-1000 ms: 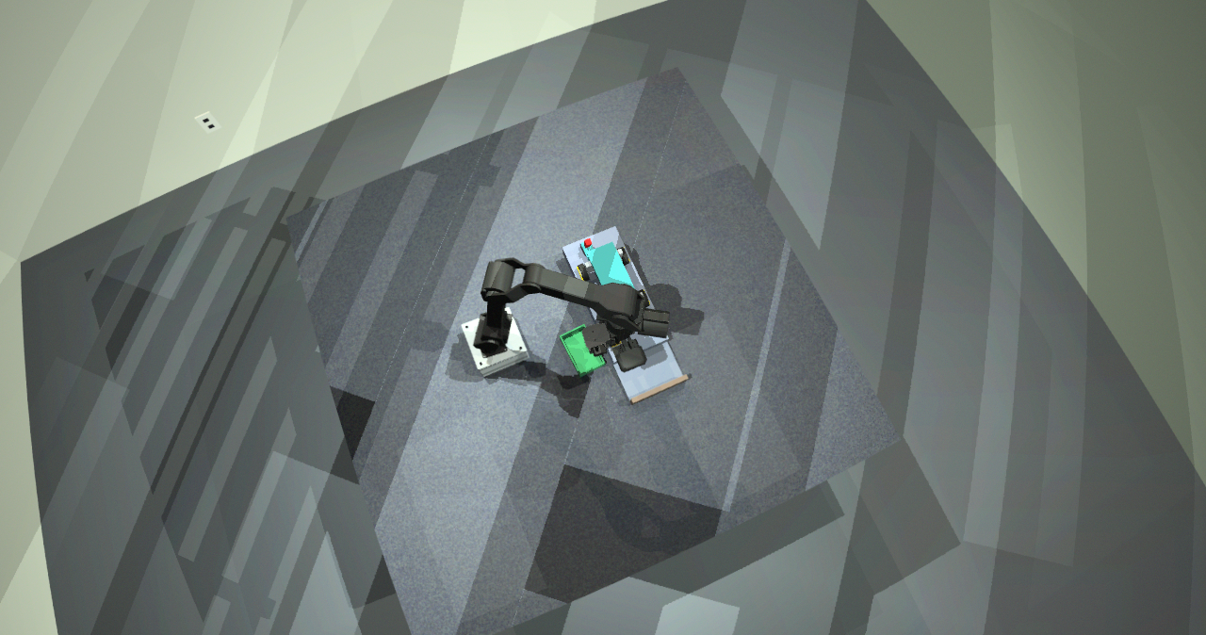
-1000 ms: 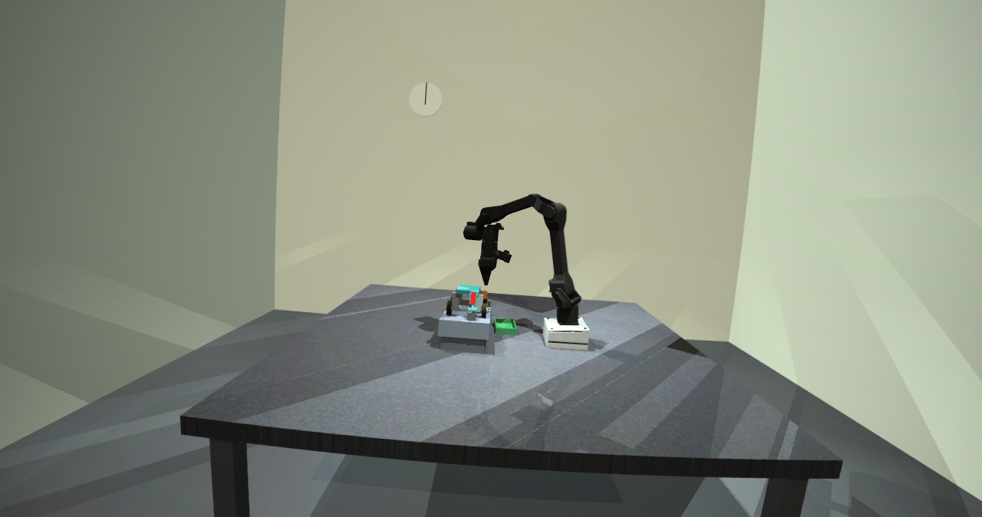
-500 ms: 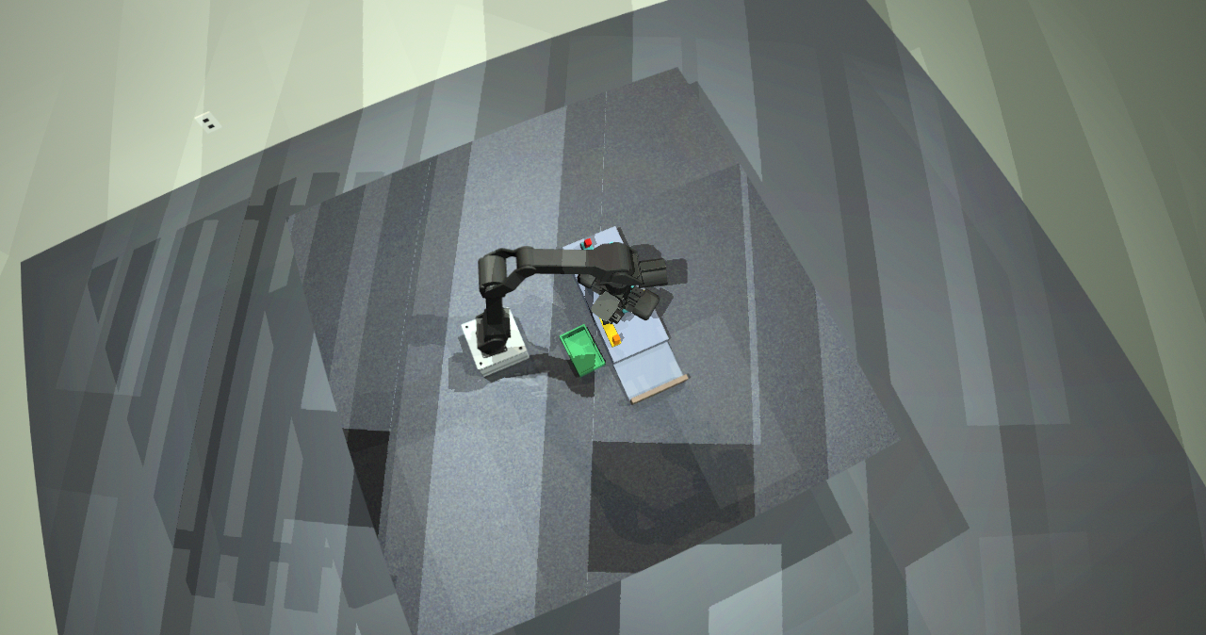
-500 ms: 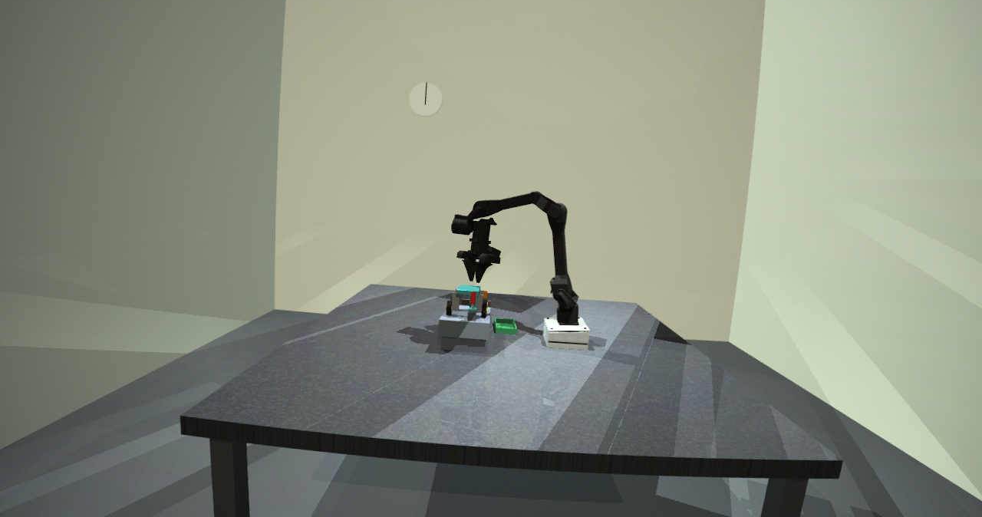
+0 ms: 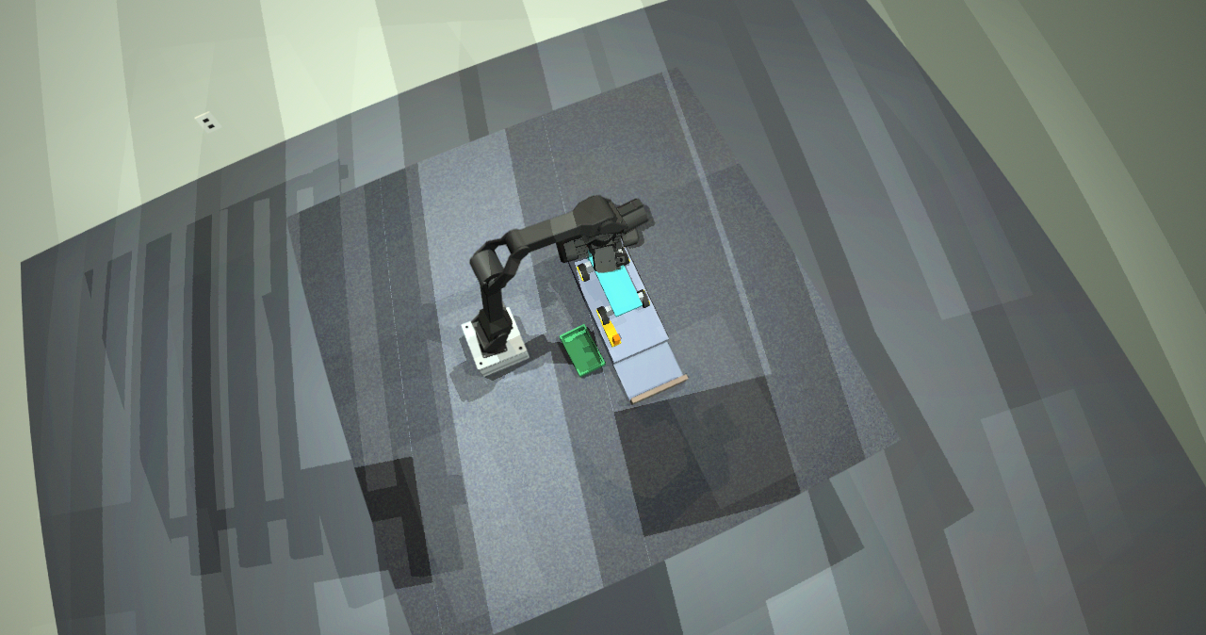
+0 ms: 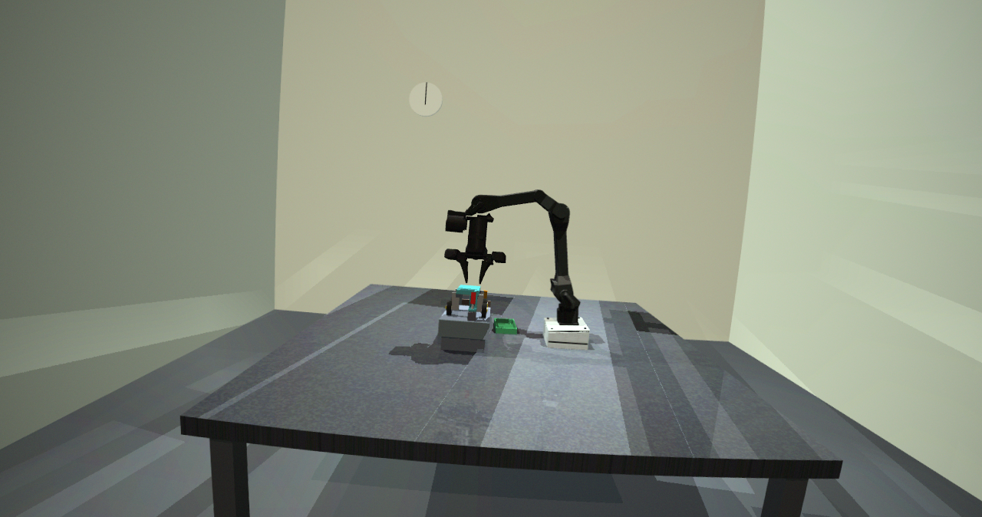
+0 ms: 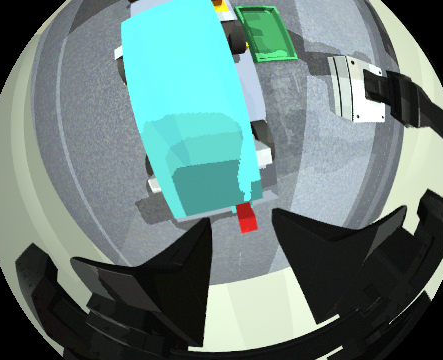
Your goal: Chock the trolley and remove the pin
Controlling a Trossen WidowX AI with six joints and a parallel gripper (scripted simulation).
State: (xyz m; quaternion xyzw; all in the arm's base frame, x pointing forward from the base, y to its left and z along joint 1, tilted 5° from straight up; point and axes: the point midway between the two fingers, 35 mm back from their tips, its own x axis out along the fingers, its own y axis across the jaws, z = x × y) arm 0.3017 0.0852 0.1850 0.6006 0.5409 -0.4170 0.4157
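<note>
Right now the red-headed stop pin is 1 cm behind my gripper tip, 4 cm to the left of it and 6 cm below it. The rest, counted from my gripper tip: yellow chock: 3 cm behind, 19 cm to the right, 11 cm below; then cyan-topped trolley: 2 cm ahead, 7 cm to the right, 8 cm below; then grey ramp: 2 cm ahead, 8 cm to the right, 14 cm below.
</note>
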